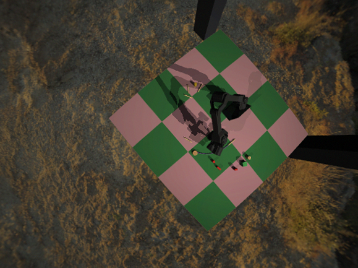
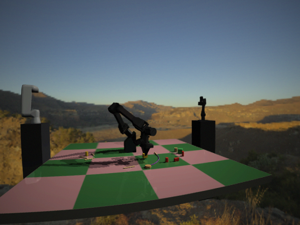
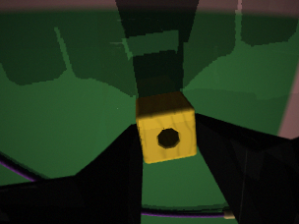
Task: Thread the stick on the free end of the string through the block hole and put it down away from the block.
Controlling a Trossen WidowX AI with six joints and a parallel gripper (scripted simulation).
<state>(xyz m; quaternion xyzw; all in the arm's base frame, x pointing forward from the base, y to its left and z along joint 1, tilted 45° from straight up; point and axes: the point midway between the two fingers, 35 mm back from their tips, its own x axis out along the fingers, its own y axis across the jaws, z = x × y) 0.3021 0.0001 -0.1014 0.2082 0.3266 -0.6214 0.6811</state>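
The yellow wooden block is right at my gripper tip. From my gripper tip the other things lie so: stick 9 cm behind, 11 cm to the left, 2 cm below; red cylinder 11 cm ahead, 13 cm to the left, 1 cm below; round wooden button 19 cm ahead, 2 cm to the right, 2 cm below.
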